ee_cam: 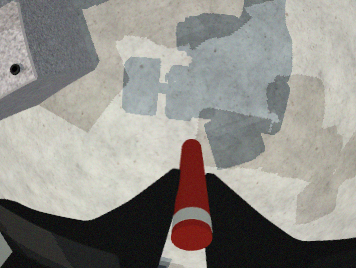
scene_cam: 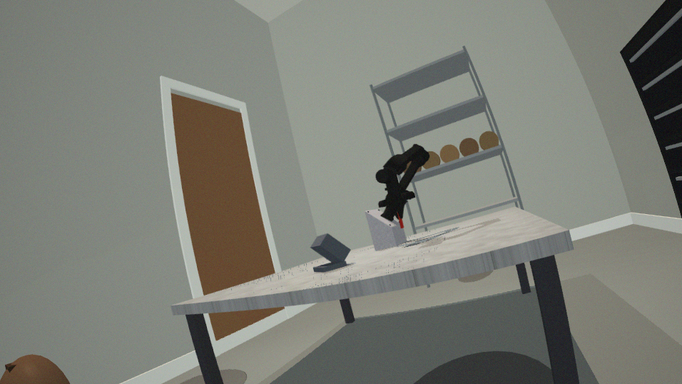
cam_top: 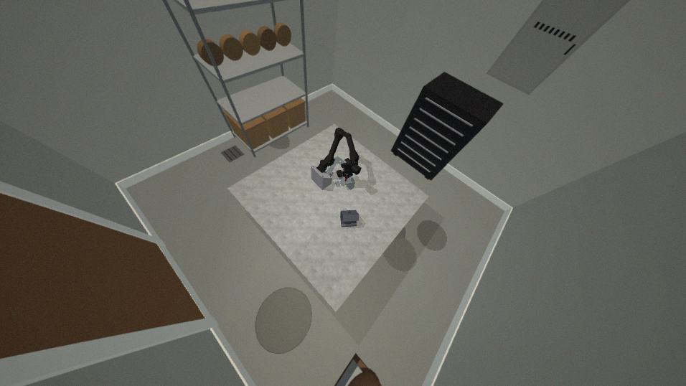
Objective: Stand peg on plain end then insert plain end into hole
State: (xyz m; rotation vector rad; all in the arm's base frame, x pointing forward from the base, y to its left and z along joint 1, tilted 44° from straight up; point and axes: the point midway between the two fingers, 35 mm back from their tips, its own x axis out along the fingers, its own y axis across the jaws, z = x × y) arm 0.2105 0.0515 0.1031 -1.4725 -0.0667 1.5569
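The panel is 250 mm to the right of my gripper tip, 230 mm ahead of it and 40 mm below it. Also, from my gripper tip: red peg: 20 mm above.
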